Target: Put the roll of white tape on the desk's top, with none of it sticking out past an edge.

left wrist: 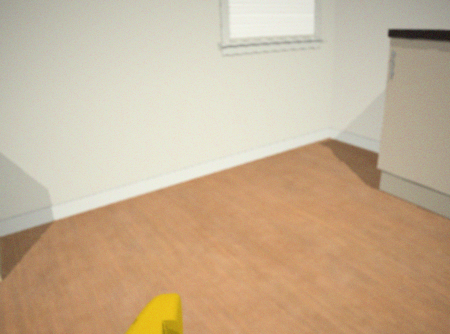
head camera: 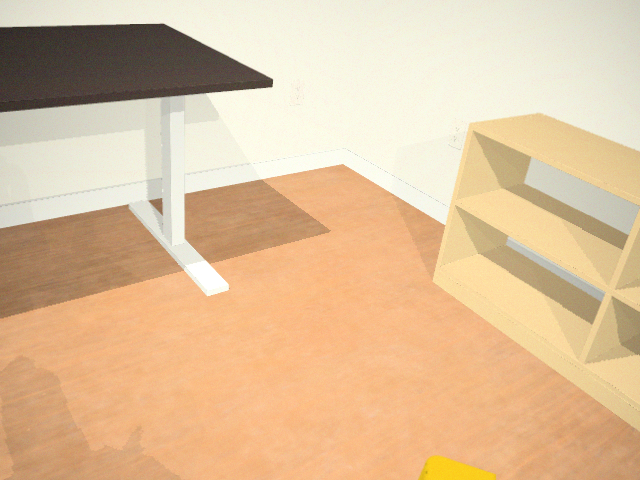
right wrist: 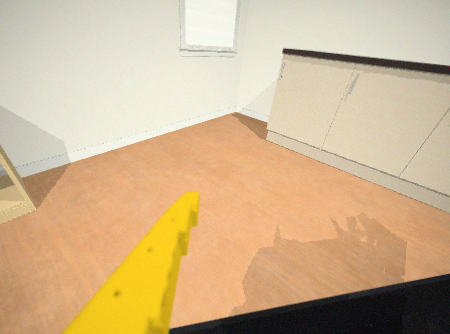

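The roll of white tape does not show in these views. The desk (head camera: 118, 62) has a dark top and a white leg, at the upper left of the head camera view; part of its top shows. My left gripper shows one yellow jaw at the bottom of the left wrist view, the moving jaw out of the picture, so it is fully open and empty. My right gripper shows one notched yellow jaw in the right wrist view; it is fully open and empty, over the floor. A bit of yellow of the right arm shows at the bottom of the head camera view.
A light wooden shelf unit (head camera: 558, 136) stands by the wall at the right of the head camera view; its edge shows at the left of the right wrist view. A cream cabinet (left wrist: 415, 110) (right wrist: 310, 105) with a dark top stands at the right in both wrist views, near a window.
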